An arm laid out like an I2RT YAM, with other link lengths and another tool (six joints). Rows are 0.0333 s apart.
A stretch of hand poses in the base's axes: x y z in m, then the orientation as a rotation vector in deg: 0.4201 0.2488 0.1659 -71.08 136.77 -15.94; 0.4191 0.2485 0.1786 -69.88 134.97 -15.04; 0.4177 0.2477 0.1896 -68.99 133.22 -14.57; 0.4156 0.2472 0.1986 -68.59 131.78 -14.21; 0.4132 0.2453 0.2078 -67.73 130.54 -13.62; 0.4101 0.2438 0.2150 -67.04 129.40 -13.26; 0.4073 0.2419 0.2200 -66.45 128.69 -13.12; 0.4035 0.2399 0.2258 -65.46 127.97 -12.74; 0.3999 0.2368 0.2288 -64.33 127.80 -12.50; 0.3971 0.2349 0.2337 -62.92 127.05 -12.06; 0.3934 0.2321 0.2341 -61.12 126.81 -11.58; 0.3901 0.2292 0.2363 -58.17 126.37 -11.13; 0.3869 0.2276 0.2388 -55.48 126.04 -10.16; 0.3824 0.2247 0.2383 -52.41 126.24 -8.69; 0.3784 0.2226 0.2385 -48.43 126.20 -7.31; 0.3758 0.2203 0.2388 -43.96 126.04 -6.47; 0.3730 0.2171 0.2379 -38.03 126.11 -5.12; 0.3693 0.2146 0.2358 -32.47 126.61 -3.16; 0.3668 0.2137 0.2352 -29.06 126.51 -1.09; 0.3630 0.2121 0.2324 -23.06 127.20 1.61; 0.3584 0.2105 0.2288 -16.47 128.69 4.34; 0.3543 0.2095 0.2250 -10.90 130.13 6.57; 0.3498 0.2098 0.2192 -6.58 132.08 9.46
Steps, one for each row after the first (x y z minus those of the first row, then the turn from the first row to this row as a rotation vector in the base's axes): -0.0010 -0.0003 0.0127 1.48 -1.74 0.17; -0.0024 -0.0011 0.0237 2.57 -3.41 0.43; -0.0045 -0.0016 0.0327 3.34 -4.65 0.84; -0.0069 -0.0035 0.0419 4.36 -5.86 0.93; -0.0100 -0.0050 0.0491 5.15 -6.98 1.04; -0.0128 -0.0069 0.0541 5.63 -7.76 1.00; -0.0166 -0.0089 0.0599 6.43 -8.65 0.76; -0.0202 -0.0120 0.0629 7.02 -9.18 0.17; -0.0230 -0.0139 0.0678 8.01 -10.24 -0.32; -0.0267 -0.0167 0.0682 9.02 -11.02 -1.26; -0.0300 -0.0196 0.0704 10.44 -12.40 -2.87; -0.0332 -0.0212 0.0729 12.11 -13.41 -4.30; -0.0377 -0.0241 0.0724 14.09 -13.92 -6.13; -0.0417 -0.0262 0.0726 16.37 -14.93 -8.51; -0.0443 -0.0285 0.0729 18.44 -16.28 -11.31; -0.0471 -0.0317 0.0720 21.22 -17.62 -15.18; -0.0508 -0.0342 0.0699 24.12 -18.10 -18.93; -0.0533 -0.0351 0.0693 26.63 -18.35 -20.97; -0.0571 -0.0367 0.0665 30.02 -18.19 -25.09; -0.0617 -0.0383 0.0629 33.19 -17.19 -29.96; -0.0658 -0.0393 0.0591 35.62 -15.99 -34.17; -0.0703 -0.0390 0.0533 37.89 -13.69 -37.49
